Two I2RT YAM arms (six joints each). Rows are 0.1 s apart.
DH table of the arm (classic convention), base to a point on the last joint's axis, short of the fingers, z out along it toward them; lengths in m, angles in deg. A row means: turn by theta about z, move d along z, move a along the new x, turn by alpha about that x. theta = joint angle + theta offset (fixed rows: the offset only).
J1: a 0.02, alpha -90, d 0.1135, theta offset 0
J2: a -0.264, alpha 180, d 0, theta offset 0
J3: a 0.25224, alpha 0, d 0, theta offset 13.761
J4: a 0.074, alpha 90, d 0, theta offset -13.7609
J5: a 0, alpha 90, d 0, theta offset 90
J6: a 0, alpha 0, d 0.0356, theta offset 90
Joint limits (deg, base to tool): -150..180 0..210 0..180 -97..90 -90..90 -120..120
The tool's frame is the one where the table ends.
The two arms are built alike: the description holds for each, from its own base.
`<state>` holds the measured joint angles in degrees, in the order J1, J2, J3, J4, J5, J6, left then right.
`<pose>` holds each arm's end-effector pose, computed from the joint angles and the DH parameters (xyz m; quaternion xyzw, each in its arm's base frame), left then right.
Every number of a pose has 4 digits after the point. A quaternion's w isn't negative.
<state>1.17 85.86 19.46 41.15 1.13 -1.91 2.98 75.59 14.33 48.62 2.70 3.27</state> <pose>0.2531 0.0045 0.1296 -0.0174 0.8444 -0.0118 0.5354 0.2314 0.0104 0.1593 0.0167 0.7804 0.0157 0.6249</pose>
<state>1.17 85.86 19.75 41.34 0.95 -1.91 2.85 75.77 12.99 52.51 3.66 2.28</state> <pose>0.2545 0.0046 0.1312 -0.0182 0.8421 -0.0105 0.5389 0.2281 0.0091 0.1594 0.0167 0.7673 0.0042 0.6411</pose>
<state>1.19 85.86 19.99 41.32 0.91 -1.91 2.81 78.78 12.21 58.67 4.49 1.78</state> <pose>0.2555 0.0047 0.1322 -0.0185 0.8411 -0.0101 0.5405 0.2294 0.0085 0.1565 0.0190 0.7538 -0.0032 0.6569</pose>
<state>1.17 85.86 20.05 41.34 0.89 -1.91 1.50 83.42 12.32 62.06 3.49 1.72</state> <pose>0.2558 0.0047 0.1325 -0.0184 0.8407 -0.0100 0.5411 0.2340 0.0040 0.1462 0.0212 0.7602 -0.0049 0.6493</pose>
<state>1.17 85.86 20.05 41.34 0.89 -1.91 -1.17 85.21 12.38 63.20 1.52 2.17</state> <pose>0.2558 0.0047 0.1325 -0.0184 0.8407 -0.0100 0.5411 0.2356 -0.0058 0.1419 0.0308 0.7633 -0.0045 0.6453</pose>
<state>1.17 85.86 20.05 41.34 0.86 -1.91 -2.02 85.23 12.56 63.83 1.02 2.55</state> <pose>0.2558 0.0047 0.1325 -0.0185 0.8407 -0.0098 0.5411 0.2364 -0.0090 0.1437 0.0361 0.7586 -0.0038 0.6505</pose>
